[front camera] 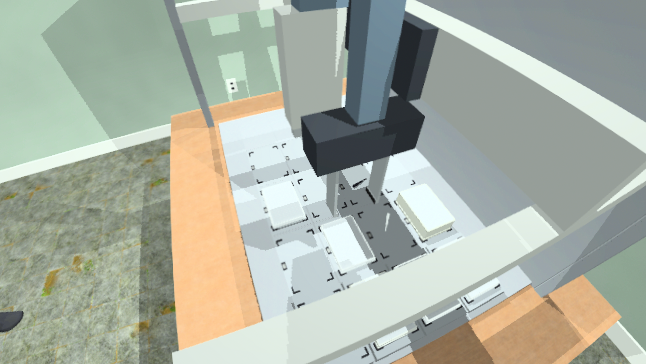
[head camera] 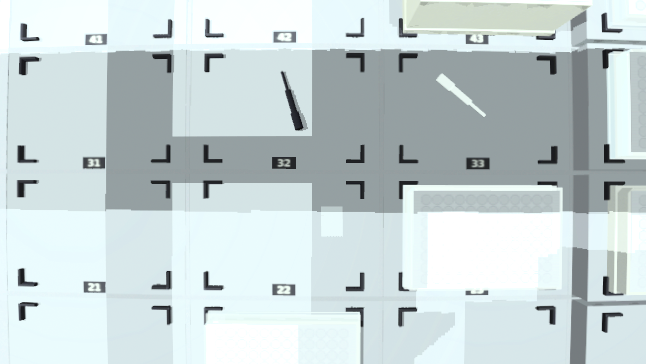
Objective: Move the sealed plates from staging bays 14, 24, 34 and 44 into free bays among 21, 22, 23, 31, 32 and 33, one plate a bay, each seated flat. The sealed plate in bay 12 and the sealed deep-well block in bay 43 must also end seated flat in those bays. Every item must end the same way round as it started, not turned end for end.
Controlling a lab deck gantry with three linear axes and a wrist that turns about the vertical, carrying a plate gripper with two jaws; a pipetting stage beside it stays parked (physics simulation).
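Places are measured from the robot's base along level axes (x right, y back, z down), in metres.
Where they show: gripper, fingertip midpoint: (front camera: 352, 202); robot's base, origin of the base link: (front camera: 249, 153).
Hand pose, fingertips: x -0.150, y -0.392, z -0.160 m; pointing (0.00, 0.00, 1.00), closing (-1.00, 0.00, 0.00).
Note:
Each offset is from my fingertips to the top centre of the thing. "*": to the spot under its first point.
My gripper (front camera: 354, 207) is open, its two jaws apart with no plate between them, hanging over the middle of the deck. A sealed plate {dx +0.000, dy +0.000, dz +0.146 m} (front camera: 347, 245) (head camera: 482, 245) lies in bay 23, apparently flat. The sealed plate {dx +0.107, dy +0.164, dz +0.146 m} (front camera: 283, 205) (head camera: 280, 342) lies in bay 12. The sealed deep-well block {dx -0.214, dy +0.000, dz +0.118 m} (front camera: 425, 210) (head camera: 490, 17) stands in bay 43. At the right edge of the head view, parts of plates show in bay 34 {* dx -0.106, dy -0.102, dz +0.138 m} (head camera: 619, 105), bay 24 {* dx +0.000, dy -0.102, dz +0.137 m} (head camera: 620, 240) and bay 44 {* dx -0.175, dy -0.108, dz +0.131 m} (head camera: 632, 15). The visible corner of bay 14 shows no plate. The gripper does not show in the head view.
A dark pen-like tool {dx -0.113, dy +0.158, dz +0.152 m} (front camera: 360, 183) (head camera: 292, 102) lies in bay 32. A white pen-like tool {dx -0.117, dy +0.015, dz +0.152 m} (front camera: 387, 221) (head camera: 460, 95) lies in bay 33. A small pale square {* dx -0.012, dy +0.123, dz +0.159 m} (head camera: 332, 221) shows in bay 22. The front rail (front camera: 380, 290) hides part of the staging bays.

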